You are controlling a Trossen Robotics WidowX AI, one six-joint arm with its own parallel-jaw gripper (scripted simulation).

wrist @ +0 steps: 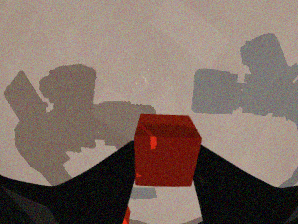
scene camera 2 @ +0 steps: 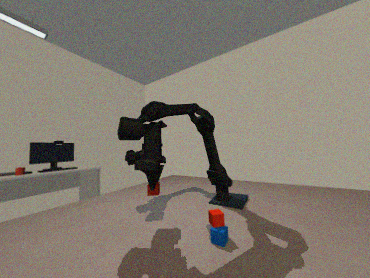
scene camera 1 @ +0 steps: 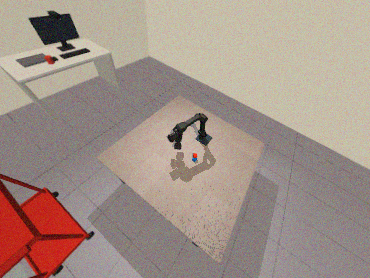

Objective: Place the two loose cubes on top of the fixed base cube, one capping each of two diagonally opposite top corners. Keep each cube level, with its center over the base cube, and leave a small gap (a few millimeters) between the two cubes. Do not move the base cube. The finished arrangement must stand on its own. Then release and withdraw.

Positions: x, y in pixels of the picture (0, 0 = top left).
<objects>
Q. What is my gripper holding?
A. A red cube.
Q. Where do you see a red cube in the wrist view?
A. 167, 146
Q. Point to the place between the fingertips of my gripper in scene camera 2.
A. At 153, 188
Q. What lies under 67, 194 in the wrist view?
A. My gripper.
</objects>
